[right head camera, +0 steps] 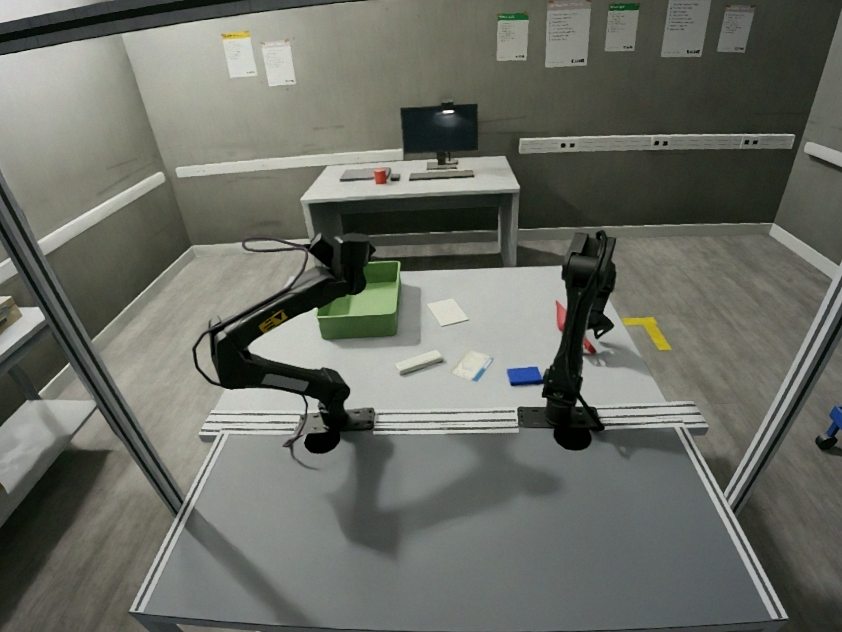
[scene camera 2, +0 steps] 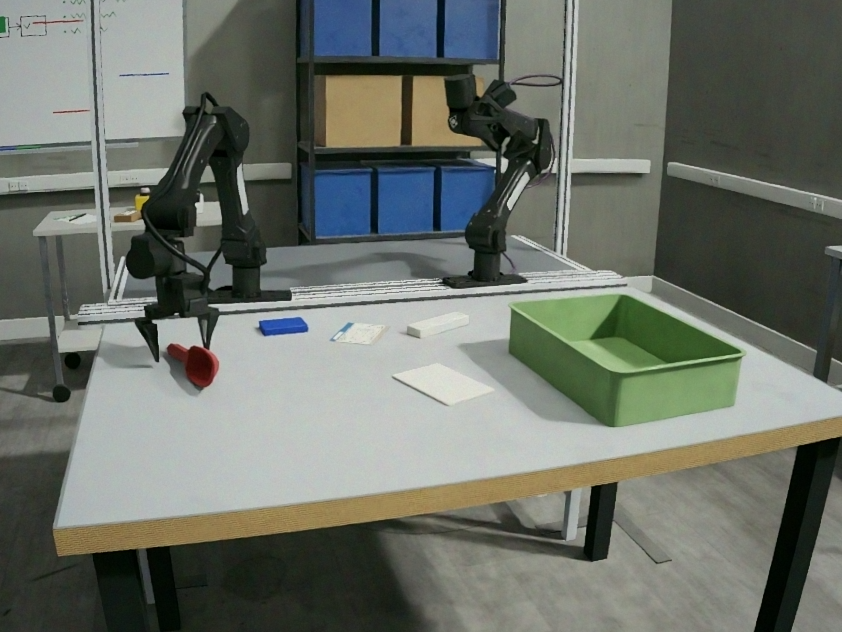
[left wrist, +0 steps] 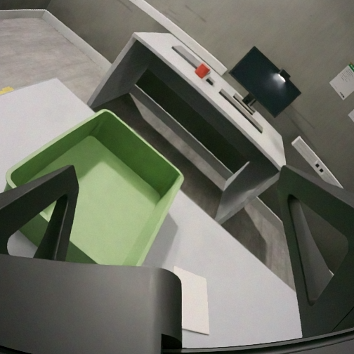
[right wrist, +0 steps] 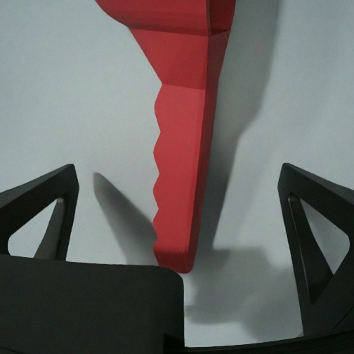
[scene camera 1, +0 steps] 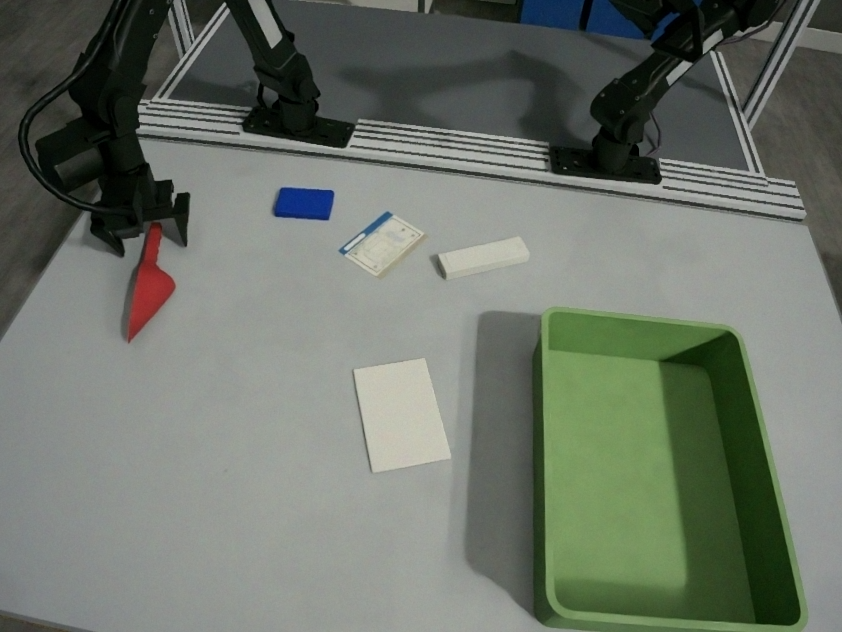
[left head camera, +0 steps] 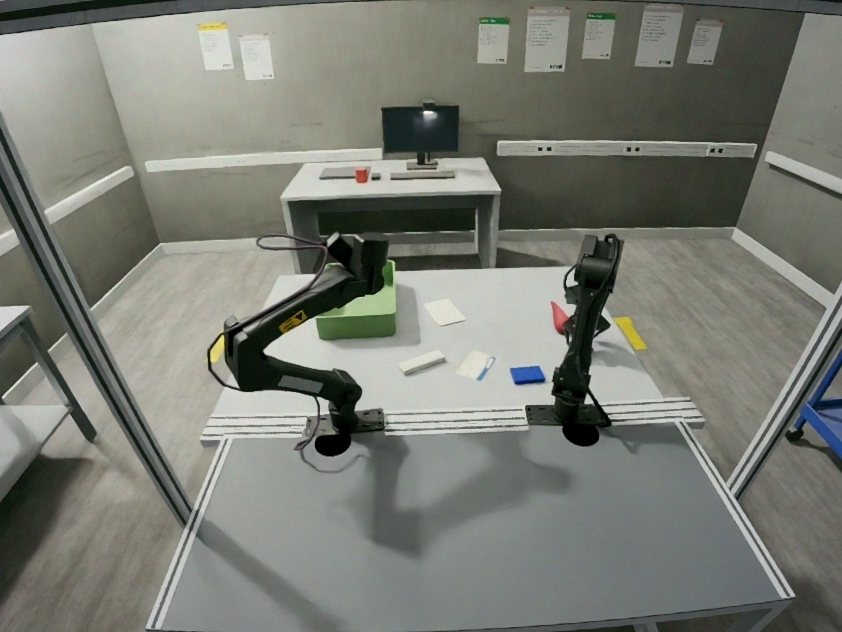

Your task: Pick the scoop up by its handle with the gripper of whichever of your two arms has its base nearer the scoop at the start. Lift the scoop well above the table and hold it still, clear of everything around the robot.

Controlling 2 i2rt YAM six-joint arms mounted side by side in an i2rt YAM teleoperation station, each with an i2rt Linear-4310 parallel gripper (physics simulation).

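Frame: origin at the left arm's base, x left, y back, z up, level; centimetres.
Where they show: left gripper, between the fingertips: (scene camera 2: 520,132) (scene camera 1: 678,36); right gripper, between the fingertips: (scene camera 2: 182,356) (scene camera 1: 155,249); left arm's base, origin of its link: (right head camera: 336,423) (scene camera 2: 485,282) (scene camera 1: 604,167) (left head camera: 345,424); right arm's base, origin of its link: (right head camera: 557,419) (scene camera 2: 246,298) (scene camera 1: 298,129) (left head camera: 564,416).
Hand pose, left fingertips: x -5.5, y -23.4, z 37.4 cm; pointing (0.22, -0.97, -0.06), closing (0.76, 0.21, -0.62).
Note:
Things, the pixels of their centre, and the offset from my left fingertips.
- red scoop, middle of its body: (scene camera 1: 158,278) (scene camera 2: 202,362) (right head camera: 568,328) (left head camera: 564,328) dy -9.0, dx -65.2, dz -37.2 cm
- green bin, middle of its body: (scene camera 1: 647,464) (scene camera 2: 618,351) (left head camera: 358,297) (right head camera: 362,297) dy -34.6, dx +2.0, dz -34.7 cm
- blue block, middle of its body: (scene camera 1: 304,203) (scene camera 2: 283,326) (right head camera: 524,376) (left head camera: 527,374) dy +9.9, dx -46.5, dz -38.5 cm
- card, middle of its body: (scene camera 1: 384,243) (scene camera 2: 360,333) (right head camera: 472,365) (left head camera: 474,364) dy +2.5, dx -32.6, dz -39.2 cm
- white bar, middle of its body: (scene camera 1: 483,257) (scene camera 2: 438,324) (left head camera: 421,362) (right head camera: 418,362) dy +0.1, dx -16.8, dz -38.3 cm
- pale sheet, middle of its body: (scene camera 1: 400,412) (scene camera 2: 442,383) (right head camera: 447,311) (left head camera: 444,311) dy -27.3, dx -27.9, dz -39.0 cm
The red scoop (left head camera: 559,317) (right head camera: 560,315) (scene camera 1: 150,291) (scene camera 2: 201,366) (right wrist: 182,150) lies on the table, partly hidden behind the right arm in both head camera views. My right gripper (scene camera 1: 155,248) (scene camera 2: 182,353) (right wrist: 178,174) is open, pointing down low over the scoop's handle. In the right wrist view the handle lies between the two fingers, with a gap on each side. My left gripper (left wrist: 177,175) is open and empty, raised high and far from the scoop.
A green bin (left head camera: 357,326) (right head camera: 360,326) (scene camera 1: 540,476) (scene camera 2: 669,397) (left wrist: 100,200) stands across the table from the scoop. A blue block (scene camera 1: 304,203) (scene camera 2: 283,325), a card (scene camera 1: 384,243), a white bar (scene camera 1: 483,257) and a pale sheet (scene camera 1: 401,415) lie between them.

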